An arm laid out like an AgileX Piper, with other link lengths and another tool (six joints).
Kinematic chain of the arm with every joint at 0, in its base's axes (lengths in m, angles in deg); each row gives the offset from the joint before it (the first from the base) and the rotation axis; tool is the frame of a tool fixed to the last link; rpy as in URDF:
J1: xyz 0 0 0.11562 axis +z
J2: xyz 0 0 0 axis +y
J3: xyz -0.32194 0 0.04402 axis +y
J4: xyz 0.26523 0 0.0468 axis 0.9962 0 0.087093
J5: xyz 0 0 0 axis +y
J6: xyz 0.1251 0 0.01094 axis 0.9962 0 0.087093
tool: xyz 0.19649 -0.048 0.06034 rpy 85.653 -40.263 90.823
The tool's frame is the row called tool.
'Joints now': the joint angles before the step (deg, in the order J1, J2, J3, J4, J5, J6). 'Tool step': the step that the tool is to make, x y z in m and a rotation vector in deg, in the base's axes. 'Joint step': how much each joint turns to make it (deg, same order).
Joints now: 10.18 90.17 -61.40 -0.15 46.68 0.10
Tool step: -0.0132 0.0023 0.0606 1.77 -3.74 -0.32
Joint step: 0.01 -7.75 -2.59 1.12 6.35 0.02
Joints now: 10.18 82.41 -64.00 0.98 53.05 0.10
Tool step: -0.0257 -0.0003 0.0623 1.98 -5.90 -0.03
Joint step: 0.00 -10.19 -0.07 0.90 4.10 0.01
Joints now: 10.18 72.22 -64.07 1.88 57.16 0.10
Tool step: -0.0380 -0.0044 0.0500 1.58 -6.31 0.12
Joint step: 0.00 -11.35 2.03 0.45 2.83 0.00
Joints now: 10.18 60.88 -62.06 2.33 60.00 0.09
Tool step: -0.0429 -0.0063 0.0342 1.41 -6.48 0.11
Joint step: -0.03 -11.81 3.63 0.28 1.56 -0.03
